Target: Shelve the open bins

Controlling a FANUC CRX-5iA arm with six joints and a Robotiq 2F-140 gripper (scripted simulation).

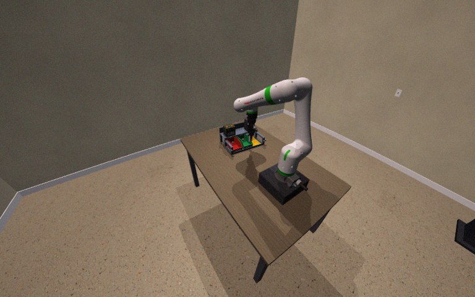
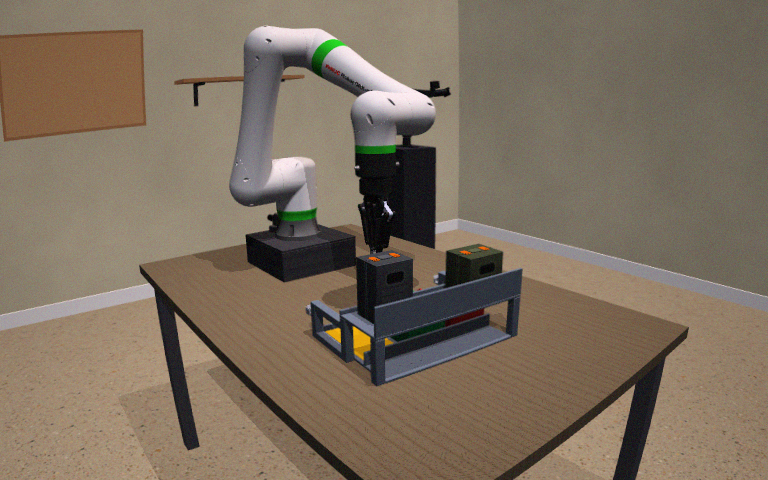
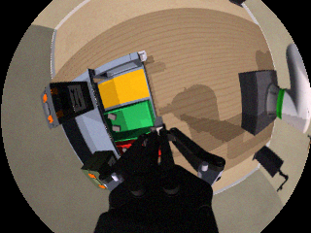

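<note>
My hand is 11 cm short of the green bin, 1 cm to the left of it and 10 cm above it. The rest, counted from my hand: olive box: 22 cm ahead, 11 cm to the left, 1 cm above; then black box: 20 cm ahead, 12 cm to the right, 2 cm above; then red bin: 12 cm ahead, 11 cm to the left, 10 cm below.
</note>
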